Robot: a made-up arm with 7 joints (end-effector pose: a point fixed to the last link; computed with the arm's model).
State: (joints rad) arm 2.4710 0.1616 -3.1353 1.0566 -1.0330 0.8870 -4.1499
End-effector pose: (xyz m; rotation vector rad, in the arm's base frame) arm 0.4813 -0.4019 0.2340 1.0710 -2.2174 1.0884
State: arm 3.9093 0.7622 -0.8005 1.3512 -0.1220 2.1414 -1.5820
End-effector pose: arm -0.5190 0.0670 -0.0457 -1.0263 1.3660 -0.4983
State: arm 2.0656 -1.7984 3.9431 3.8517 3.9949 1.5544 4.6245
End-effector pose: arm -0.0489 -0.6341 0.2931 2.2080 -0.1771 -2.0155
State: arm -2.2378 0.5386 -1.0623 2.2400 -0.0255 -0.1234 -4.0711
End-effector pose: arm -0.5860 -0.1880 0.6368 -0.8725 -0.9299 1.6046
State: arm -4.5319 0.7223 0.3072 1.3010 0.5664 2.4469 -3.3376
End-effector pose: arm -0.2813 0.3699 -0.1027 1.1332 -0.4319 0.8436
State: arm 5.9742 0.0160 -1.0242 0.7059 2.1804 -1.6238 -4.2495
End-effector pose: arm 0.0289 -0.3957 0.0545 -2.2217 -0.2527 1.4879
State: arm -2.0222 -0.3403 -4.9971 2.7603 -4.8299 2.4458 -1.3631
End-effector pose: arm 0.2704 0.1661 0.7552 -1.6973 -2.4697 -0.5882
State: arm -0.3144 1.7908 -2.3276 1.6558 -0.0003 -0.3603 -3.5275
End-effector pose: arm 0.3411 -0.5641 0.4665 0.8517 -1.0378 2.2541
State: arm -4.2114 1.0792 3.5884 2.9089 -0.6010 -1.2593 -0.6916
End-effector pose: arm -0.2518 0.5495 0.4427 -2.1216 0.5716 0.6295
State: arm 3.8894 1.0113 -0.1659 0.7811 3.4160 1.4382 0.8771
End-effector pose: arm -0.2443 -0.0671 -0.3833 2.1261 -0.3735 -1.3918
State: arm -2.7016 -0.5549 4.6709 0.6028 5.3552 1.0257 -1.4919
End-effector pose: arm -0.2859 0.3860 -0.0838 -1.4650 2.5528 -0.2574
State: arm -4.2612 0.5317 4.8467 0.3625 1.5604 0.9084 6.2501
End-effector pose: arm 0.3815 0.0670 -0.1685 -2.5772 0.9883 0.3251
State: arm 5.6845 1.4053 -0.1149 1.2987 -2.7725 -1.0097 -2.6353
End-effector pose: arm 0.1092 -0.1043 -0.3565 -1.8301 1.8469 1.5348
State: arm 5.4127 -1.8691 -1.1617 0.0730 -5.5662 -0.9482 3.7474
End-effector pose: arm -0.0506 -0.3935 0.2992 1.3233 -1.0176 0.6199
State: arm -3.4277 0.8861 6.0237 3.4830 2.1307 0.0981 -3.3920
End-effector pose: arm -0.3905 0.1068 0.7626 0.5022 -0.3737 -1.6910
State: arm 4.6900 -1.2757 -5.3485 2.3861 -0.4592 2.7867 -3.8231
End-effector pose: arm 0.2619 0.4210 0.5358 -0.8394 -2.3278 1.6414
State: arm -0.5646 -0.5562 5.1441 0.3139 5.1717 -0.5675 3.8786
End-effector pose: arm 0.1299 -0.4424 0.0499 1.1503 1.4614 -0.2101
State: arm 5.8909 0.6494 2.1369 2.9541 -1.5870 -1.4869 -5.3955
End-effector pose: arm 0.2752 -0.1276 0.7153 1.1255 -0.2312 -1.9775
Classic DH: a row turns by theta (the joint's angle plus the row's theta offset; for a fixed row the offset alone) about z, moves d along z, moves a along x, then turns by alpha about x. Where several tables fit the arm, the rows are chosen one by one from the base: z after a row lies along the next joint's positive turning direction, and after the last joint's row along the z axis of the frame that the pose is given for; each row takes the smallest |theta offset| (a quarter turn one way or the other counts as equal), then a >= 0, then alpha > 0; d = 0 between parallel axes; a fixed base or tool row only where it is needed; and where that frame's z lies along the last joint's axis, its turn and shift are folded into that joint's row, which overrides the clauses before.
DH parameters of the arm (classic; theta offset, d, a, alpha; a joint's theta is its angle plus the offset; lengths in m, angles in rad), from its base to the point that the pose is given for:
joint 1: 0 0.161 0 -1.5708
joint 2: 0 0 0 1.5708
joint 3: 0 0.176 0.066 1.5708
joint 4: 0 0 0.111 1.5708
joint 5: 0 0.492 0 1.5708
joint 6: 0 0 0.063 -1.5708
joint 7: 0 0.081 0 0

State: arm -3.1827 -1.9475 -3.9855 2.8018 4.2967 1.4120 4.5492
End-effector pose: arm 0.6852 -0.1633 -0.1494 -0.4159 0.8172 -1.9963
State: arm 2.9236 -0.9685 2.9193 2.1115 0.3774 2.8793 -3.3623
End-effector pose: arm 0.5588 -0.1878 0.0626 -0.0627 -1.4570 -0.7053
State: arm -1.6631 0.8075 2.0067 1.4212 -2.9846 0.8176 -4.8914
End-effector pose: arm 0.6110 -0.0158 0.5115 1.1395 0.0447 1.9712
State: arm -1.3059 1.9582 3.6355 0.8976 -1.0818 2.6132 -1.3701
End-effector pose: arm -0.1092 -0.1516 0.5955 1.2713 1.9506 0.7163
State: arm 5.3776 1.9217 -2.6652 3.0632 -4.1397 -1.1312 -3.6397
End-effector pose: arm 0.4349 -0.4676 0.0129 -0.4093 0.8802 -1.3807
